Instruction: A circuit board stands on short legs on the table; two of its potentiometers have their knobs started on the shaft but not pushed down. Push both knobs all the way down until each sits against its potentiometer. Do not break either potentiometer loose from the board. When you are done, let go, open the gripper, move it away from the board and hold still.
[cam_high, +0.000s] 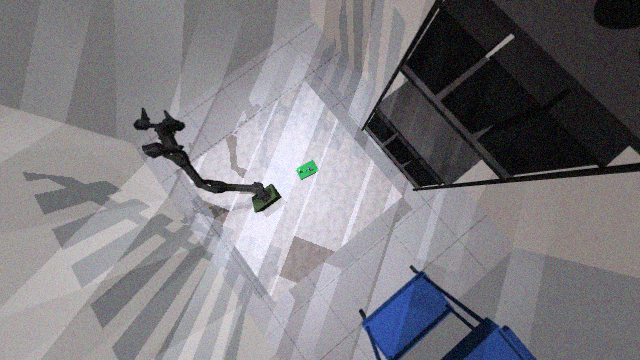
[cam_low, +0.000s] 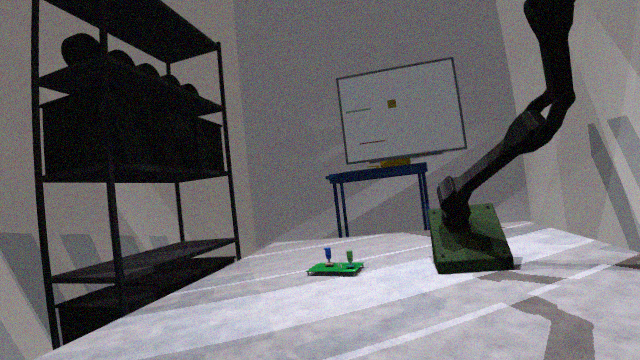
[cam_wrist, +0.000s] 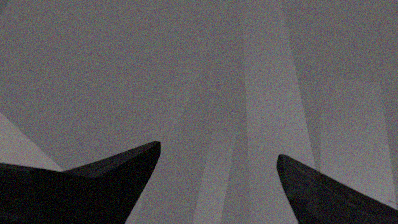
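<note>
Now: gripper tip 30 cm short of the green knob, 61 cm to the left of it and 55 cm above it. Also, from my gripper tip: blue knob 37 cm ahead, 66 cm to the right, 55 cm below.
</note>
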